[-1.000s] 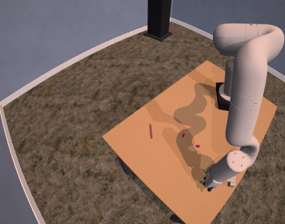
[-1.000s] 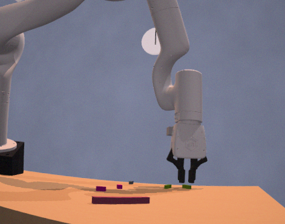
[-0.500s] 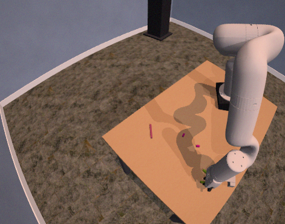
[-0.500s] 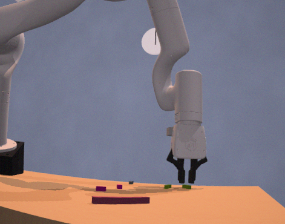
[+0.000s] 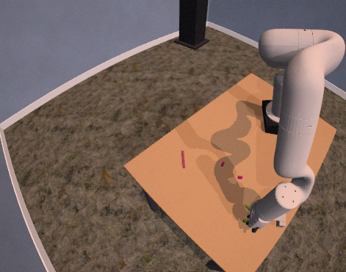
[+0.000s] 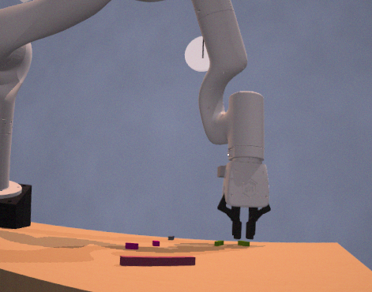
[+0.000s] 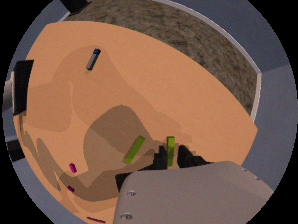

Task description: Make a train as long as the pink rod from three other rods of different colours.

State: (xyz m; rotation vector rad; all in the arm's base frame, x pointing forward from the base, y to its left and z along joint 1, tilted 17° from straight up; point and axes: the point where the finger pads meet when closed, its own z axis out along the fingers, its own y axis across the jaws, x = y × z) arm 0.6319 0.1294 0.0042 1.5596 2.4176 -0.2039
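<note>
My hand is 19 cm past the grey rod, 9 cm to the right of it and 3 cm above it. The rest, counted from my hand: blue rod: 19 cm behind, 11 cm to the left, 3 cm below; then pink rod: 7 cm behind, 42 cm to the right, 3 cm below.
</note>
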